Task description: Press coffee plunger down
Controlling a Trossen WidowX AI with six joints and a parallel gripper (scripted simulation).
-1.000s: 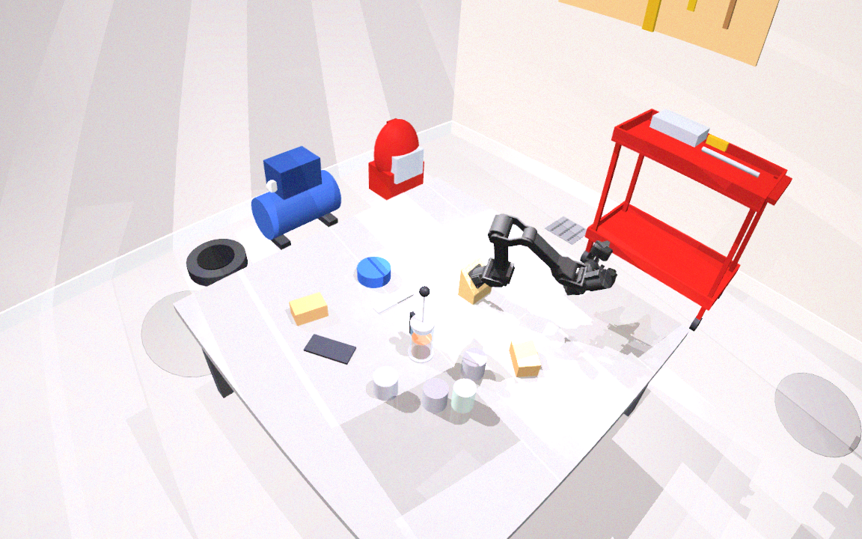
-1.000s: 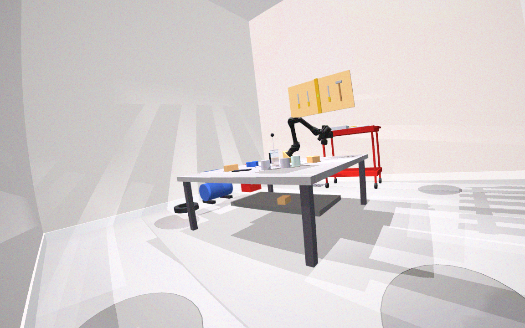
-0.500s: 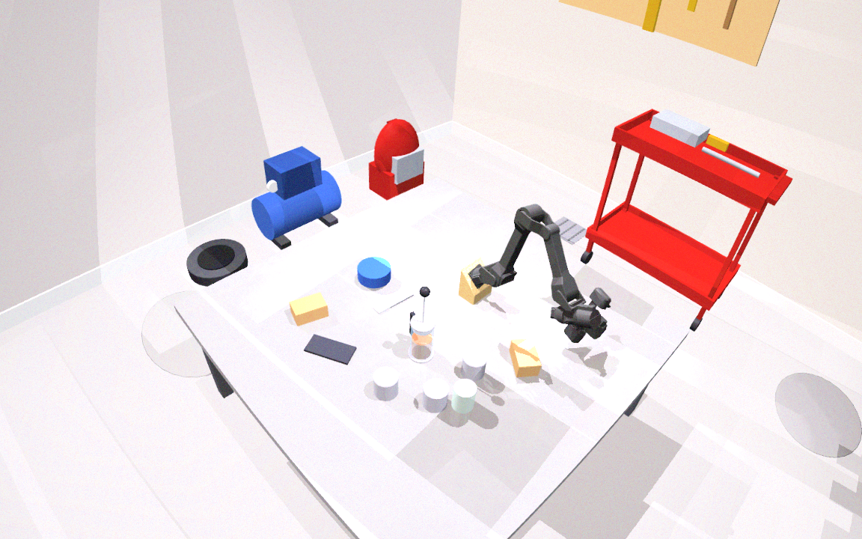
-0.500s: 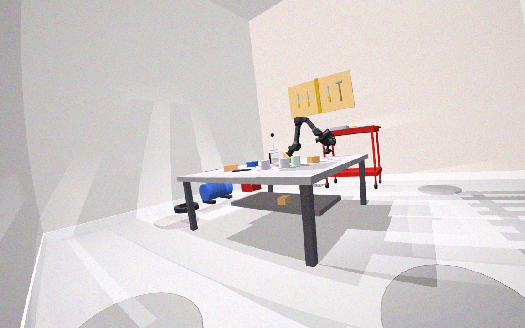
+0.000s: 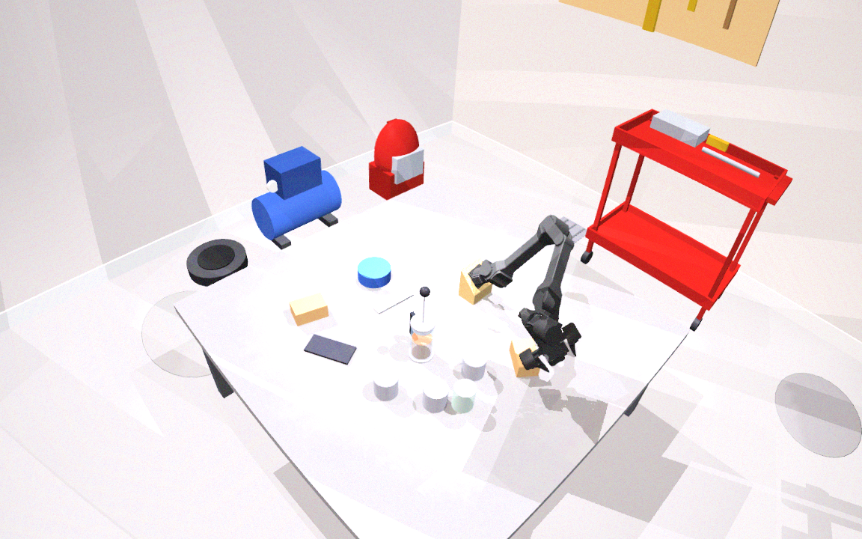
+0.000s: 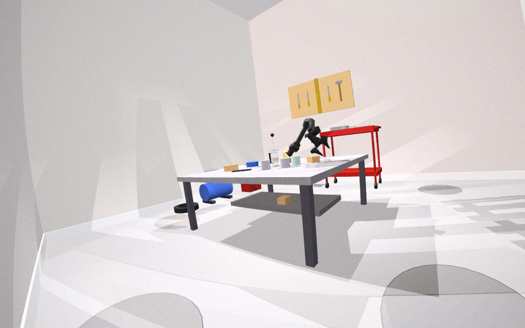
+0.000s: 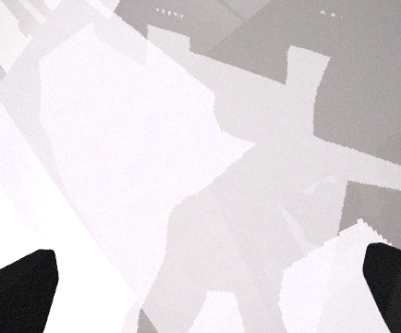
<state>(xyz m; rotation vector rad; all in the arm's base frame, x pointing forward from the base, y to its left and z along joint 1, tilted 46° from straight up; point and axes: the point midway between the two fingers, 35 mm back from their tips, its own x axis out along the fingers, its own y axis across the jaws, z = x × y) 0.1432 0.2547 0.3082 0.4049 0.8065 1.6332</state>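
The coffee press is 20 cm ahead of my gripper tip, 39 cm to the right of it and 6 cm above it. Round my gripper tip: pale green cup: 27 cm ahead, 16 cm to the right, 3 cm below; then blue disc: 5 cm ahead, 73 cm to the right, 5 cm below; then dark flat plate: 39 cm ahead, 59 cm to the right, 7 cm below.
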